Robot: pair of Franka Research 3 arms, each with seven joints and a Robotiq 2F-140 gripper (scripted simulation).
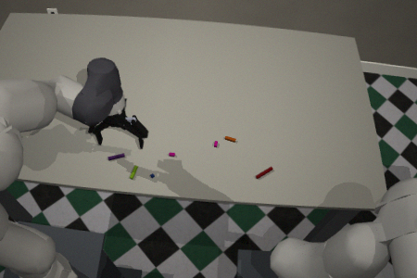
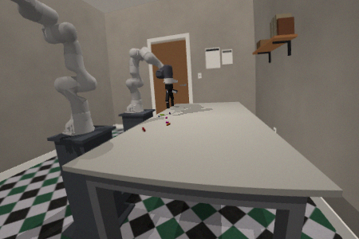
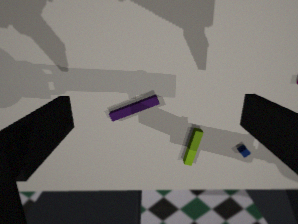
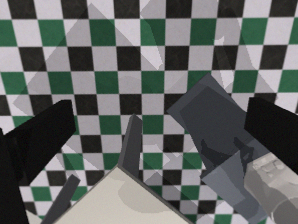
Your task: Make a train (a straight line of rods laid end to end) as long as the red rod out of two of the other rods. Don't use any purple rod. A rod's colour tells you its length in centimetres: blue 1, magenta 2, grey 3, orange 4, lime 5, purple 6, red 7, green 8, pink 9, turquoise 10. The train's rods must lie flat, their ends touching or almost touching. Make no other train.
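Observation:
The purple rod lies 70 mm below my left hand, 20 mm to the left of it and 20 mm behind it. From my left hand the other things lie so: small blue rod 120 mm to the right, 80 mm behind, 70 mm below; then lime rod 70 mm below, 70 mm behind, 50 mm to the right; then orange rod 380 mm to the right, 100 mm ahead, 70 mm below.

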